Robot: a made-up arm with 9 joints. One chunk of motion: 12 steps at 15 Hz.
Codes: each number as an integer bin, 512 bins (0 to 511) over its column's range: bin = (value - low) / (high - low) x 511, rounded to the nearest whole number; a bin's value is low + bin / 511 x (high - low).
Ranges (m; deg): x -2.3..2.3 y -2.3..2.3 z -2.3..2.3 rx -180..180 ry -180..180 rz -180..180
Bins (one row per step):
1: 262 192 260 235 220 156
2: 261 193 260 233 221 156
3: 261 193 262 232 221 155
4: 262 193 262 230 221 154
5: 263 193 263 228 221 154
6: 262 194 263 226 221 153
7: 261 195 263 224 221 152
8: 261 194 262 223 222 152
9: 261 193 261 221 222 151
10: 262 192 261 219 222 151
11: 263 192 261 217 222 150
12: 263 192 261 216 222 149
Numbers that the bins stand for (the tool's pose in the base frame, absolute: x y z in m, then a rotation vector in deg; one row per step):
1: 0.0585 -0.5716 0.0405 -14.44 -25.01 -70.10
2: 0.0495 -0.5626 0.0405 -15.85 -24.31 -70.10
3: 0.0495 -0.5626 0.0585 -16.56 -24.31 -70.80
4: 0.0585 -0.5626 0.0585 -17.96 -24.31 -71.51
5: 0.0675 -0.5626 0.0675 -19.37 -24.31 -71.51
6: 0.0585 -0.5536 0.0675 -20.78 -24.31 -72.21
7: 0.0495 -0.5446 0.0675 -22.19 -24.31 -72.92
8: 0.0495 -0.5536 0.0585 -22.90 -23.60 -72.92
9: 0.0495 -0.5626 0.0495 -24.31 -23.60 -73.62
10: 0.0585 -0.5716 0.0495 -25.71 -23.60 -73.62
11: 0.0675 -0.5716 0.0495 -27.12 -23.60 -74.32
12: 0.0675 -0.5716 0.0495 -27.83 -23.60 -75.03

